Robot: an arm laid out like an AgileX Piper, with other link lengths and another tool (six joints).
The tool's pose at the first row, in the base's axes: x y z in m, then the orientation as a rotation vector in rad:
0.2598, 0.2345, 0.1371, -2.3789, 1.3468, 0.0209
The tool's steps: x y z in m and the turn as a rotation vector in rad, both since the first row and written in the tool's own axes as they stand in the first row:
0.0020, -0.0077, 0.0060, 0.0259, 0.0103, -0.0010
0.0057, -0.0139, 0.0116, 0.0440, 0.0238, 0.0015
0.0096, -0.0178, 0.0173, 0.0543, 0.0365, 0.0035
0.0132, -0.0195, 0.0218, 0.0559, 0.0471, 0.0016
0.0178, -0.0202, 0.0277, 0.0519, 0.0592, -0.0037
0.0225, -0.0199, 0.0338, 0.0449, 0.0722, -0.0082
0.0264, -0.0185, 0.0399, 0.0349, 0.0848, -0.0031
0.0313, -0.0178, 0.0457, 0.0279, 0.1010, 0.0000
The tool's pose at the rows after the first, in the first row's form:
0.2683, 0.2385, 0.1338, -2.3613, 1.3425, -0.0090
0.2764, 0.2402, 0.1300, -2.3487, 1.3460, -0.0364
0.2828, 0.2408, 0.1252, -2.3425, 1.3509, -0.0577
0.2869, 0.2402, 0.1209, -2.3455, 1.3528, -0.0718
0.2910, 0.2388, 0.1148, -2.3558, 1.3531, -0.0851
0.2944, 0.2370, 0.1081, -2.3683, 1.3556, -0.0974
0.2965, 0.2353, 0.1012, -2.3769, 1.3703, -0.1046
0.2996, 0.2330, 0.0947, -2.3851, 1.3832, -0.1188

